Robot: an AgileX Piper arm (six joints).
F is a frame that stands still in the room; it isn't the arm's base.
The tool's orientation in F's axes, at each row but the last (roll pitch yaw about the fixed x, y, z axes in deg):
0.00, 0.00, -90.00
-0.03, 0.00, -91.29
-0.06, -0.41, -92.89
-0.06, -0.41, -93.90
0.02, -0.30, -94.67
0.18, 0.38, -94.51
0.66, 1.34, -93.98
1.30, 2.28, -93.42
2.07, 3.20, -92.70
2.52, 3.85, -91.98
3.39, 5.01, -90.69
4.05, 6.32, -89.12
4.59, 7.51, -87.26
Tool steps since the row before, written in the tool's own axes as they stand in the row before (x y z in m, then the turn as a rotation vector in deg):
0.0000, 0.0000, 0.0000, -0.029, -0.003, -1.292
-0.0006, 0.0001, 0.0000, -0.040, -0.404, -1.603
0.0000, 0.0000, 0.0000, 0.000, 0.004, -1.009
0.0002, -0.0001, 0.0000, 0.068, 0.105, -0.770
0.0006, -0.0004, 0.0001, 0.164, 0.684, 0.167
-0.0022, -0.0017, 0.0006, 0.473, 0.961, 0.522
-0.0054, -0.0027, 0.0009, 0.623, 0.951, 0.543
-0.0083, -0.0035, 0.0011, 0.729, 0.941, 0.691
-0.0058, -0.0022, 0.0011, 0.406, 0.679, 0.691
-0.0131, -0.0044, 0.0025, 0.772, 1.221, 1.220
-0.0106, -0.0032, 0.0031, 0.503, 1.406, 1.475
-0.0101, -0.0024, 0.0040, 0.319, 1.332, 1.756
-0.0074, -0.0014, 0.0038, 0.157, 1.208, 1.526
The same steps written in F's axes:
0.0000, 0.0000, 0.0000, -0.003, 0.029, -1.292
0.0001, 0.0006, 0.0000, -0.404, 0.049, -1.603
0.0000, 0.0000, 0.0000, 0.003, -0.007, -1.009
-0.0001, -0.0002, 0.0000, 0.099, -0.080, -0.770
-0.0004, -0.0006, 0.0001, 0.668, -0.218, 0.168
-0.0015, 0.0023, 0.0006, 0.919, -0.550, 0.522
-0.0023, 0.0056, 0.0010, 0.898, -0.700, 0.539
-0.0030, 0.0084, 0.0013, 0.878, -0.811, 0.683
-0.0020, 0.0058, 0.0013, 0.632, -0.476, 0.691
-0.0041, 0.0131, 0.0032, 1.136, -0.895, 1.218
-0.0033, 0.0103, 0.0038, 1.309, -0.653, 1.506
-0.0028, 0.0096, 0.0049, 1.213, -0.502, 1.799
-0.0020, 0.0068, 0.0046, 1.098, -0.315, 1.583

